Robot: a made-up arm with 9 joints. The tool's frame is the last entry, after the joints. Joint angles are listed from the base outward.
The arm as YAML. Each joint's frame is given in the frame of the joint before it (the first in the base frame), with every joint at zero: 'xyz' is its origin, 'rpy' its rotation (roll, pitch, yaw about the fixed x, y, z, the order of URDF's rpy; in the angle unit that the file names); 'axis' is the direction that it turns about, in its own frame. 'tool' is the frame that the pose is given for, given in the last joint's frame.
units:
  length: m
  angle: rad
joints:
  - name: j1
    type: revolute
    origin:
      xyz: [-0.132, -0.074, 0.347]
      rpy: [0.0, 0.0, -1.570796]
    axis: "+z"
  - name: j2
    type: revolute
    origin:
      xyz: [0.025, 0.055, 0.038]
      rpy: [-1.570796, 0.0, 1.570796]
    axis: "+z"
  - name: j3
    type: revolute
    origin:
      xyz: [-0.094, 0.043, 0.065]
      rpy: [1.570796, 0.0, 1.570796]
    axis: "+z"
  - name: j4
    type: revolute
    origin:
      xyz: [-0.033, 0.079, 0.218]
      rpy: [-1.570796, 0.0, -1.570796]
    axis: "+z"
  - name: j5
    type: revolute
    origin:
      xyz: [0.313, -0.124, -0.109]
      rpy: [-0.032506, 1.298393, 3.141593]
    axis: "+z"
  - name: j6
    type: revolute
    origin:
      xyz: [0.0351, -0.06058, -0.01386]
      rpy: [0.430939, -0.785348, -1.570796]
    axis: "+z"
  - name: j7
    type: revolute
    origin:
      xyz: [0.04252, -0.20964, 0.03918]
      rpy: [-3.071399, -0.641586, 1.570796]
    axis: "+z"
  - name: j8
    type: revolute
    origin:
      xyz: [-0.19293, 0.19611, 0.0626]
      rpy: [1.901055, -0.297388, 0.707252]
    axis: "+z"
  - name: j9
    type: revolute
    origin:
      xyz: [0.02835, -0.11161, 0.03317]
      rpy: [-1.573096, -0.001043, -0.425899]
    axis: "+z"
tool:
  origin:
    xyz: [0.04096, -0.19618, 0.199]
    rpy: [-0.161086, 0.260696, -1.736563]
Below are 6 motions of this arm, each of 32 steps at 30 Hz.
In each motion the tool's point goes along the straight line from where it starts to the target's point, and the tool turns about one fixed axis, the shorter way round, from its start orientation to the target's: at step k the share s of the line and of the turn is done. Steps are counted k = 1, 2, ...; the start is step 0. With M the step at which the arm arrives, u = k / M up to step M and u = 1 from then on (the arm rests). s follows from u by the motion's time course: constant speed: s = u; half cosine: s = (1 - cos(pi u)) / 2; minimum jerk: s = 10 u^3 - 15 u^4 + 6 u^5.
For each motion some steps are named. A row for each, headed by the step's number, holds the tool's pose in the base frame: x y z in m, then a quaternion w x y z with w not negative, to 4 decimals.
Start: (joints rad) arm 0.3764 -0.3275 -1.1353 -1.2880 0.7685 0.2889 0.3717 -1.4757 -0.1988
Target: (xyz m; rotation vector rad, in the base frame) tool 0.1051 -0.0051 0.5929 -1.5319 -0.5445 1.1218
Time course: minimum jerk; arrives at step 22
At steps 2, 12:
2: 0.0249 0.0997 0.5823 0.0322 -0.9300 -0.0789 0.3575
12: 0.0716 0.0387 0.5885 0.3494 -0.8050 -0.1749 0.4465

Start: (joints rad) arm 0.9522 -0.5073 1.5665 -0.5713 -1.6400 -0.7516 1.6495 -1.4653 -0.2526
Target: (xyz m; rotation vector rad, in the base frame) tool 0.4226 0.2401 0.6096 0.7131 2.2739 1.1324
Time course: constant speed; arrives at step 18
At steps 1, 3, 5, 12, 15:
1: 0.4765 0.4585 0.5452 0.1744 -0.1572 -0.5263 -0.8172
3: 0.4702 0.4328 0.5527 0.1250 -0.1744 -0.5788 -0.7868
5: 0.4638 0.4071 0.5603 0.0747 -0.1905 -0.6275 -0.7512
12: 0.4416 0.3172 0.5869 0.1027 0.2368 0.7645 0.5907
15: 0.4321 0.2786 0.5982 0.1771 0.2511 0.8054 0.5068

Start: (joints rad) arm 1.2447 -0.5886 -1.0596 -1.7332 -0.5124 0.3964 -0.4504 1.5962 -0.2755
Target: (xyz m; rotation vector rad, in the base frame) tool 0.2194 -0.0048 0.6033 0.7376 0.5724 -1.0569
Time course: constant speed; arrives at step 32
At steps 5, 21, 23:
5: 0.0758 0.4155 0.5368 0.7111 -0.0784 0.6020 0.3546
21: 0.1609 0.1664 0.5762 0.8508 0.1901 0.4641 -0.1567
23: 0.1715 0.1353 0.5811 0.8458 0.2206 0.4328 -0.2204

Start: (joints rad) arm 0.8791 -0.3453 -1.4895 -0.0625 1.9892 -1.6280 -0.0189 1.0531 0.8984
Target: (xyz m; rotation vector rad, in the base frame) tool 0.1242 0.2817 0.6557 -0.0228 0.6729 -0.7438
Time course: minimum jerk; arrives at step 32
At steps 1, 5, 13, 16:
1: -0.2480 0.3608 0.8465 0.7115 -0.2375 0.5328 0.3919
5: -0.2370 0.3584 0.8409 0.7249 -0.2325 0.5317 0.3712
13: -0.1259 0.3348 0.7839 0.8335 -0.1749 0.5017 0.1514
16: -0.0620 0.3212 0.7511 0.8720 -0.1364 0.4696 0.0195

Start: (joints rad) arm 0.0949 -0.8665 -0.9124 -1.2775 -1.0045 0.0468 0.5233 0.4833 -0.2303
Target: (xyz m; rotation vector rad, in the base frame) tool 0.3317 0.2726 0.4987 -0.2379 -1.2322 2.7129
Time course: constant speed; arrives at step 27
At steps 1, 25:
1: 0.3394 0.0133 0.7180 0.5489 -0.4350 -0.1729 0.6925
25: 0.3323 0.2527 0.5156 0.1169 -0.1104 -0.3984 0.9030

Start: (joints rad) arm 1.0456 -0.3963 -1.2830 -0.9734 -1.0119 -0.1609 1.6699 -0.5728 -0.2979
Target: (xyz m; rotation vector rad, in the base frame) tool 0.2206 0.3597 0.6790 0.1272 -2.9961 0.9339
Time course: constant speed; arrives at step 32
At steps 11, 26, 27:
11: 0.2458 0.4196 0.6374 0.3260 0.1037 0.7704 -0.5380
26: 0.2278 0.3768 0.6671 0.0961 0.0012 0.9219 -0.3754
27: 0.2266 0.3740 0.6691 0.0801 -0.0058 0.9284 -0.3628

